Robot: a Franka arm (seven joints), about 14 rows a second.
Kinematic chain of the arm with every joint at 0, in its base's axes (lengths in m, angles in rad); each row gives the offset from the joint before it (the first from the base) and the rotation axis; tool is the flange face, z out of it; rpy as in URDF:
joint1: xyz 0 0 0.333 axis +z
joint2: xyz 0 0 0 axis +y
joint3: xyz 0 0 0.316 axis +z
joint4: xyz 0.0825 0 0 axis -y
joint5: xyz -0.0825 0 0.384 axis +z
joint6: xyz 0 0 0 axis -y
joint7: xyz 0.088 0 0 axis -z
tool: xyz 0 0 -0.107 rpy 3.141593 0 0
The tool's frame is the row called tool.
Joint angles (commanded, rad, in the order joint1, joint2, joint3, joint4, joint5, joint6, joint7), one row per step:
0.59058, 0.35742, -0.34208, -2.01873, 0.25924, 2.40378, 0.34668
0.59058, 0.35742, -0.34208, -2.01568, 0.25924, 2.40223, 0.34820
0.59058, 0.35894, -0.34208, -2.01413, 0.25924, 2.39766, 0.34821
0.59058, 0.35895, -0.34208, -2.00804, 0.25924, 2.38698, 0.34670
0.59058, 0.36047, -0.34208, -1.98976, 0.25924, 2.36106, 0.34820
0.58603, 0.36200, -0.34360, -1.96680, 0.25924, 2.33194, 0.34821
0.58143, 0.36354, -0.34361, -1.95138, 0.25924, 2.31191, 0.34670
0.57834, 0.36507, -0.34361, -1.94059, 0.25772, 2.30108, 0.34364
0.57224, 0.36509, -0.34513, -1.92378, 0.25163, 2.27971, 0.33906
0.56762, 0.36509, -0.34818, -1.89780, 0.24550, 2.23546, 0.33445
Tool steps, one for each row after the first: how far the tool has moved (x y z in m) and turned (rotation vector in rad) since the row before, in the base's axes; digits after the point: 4 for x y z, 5 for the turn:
0.0007, 0.0004, 0.0011, 0.00074, -0.00127, -0.00105
-0.0001, 0.0002, -0.0006, -0.00083, 0.00432, 0.00048
0.0007, 0.0008, 0.0016, 0.00061, 0.00469, 0.00294
0.0025, 0.0023, 0.0045, 0.00172, 0.00963, 0.00245
0.0043, -0.0007, 0.0063, 0.00209, 0.00791, -0.00117
0.0029, -0.0009, 0.0039, 0.00131, 0.00628, 0.00022
0.0023, -0.0006, 0.0028, -0.00023, 0.00127, 0.00306
0.0035, -0.0026, 0.0054, -0.00281, 0.00376, 0.00457
0.0033, -0.0017, 0.0076, -0.00326, 0.01734, 0.00729

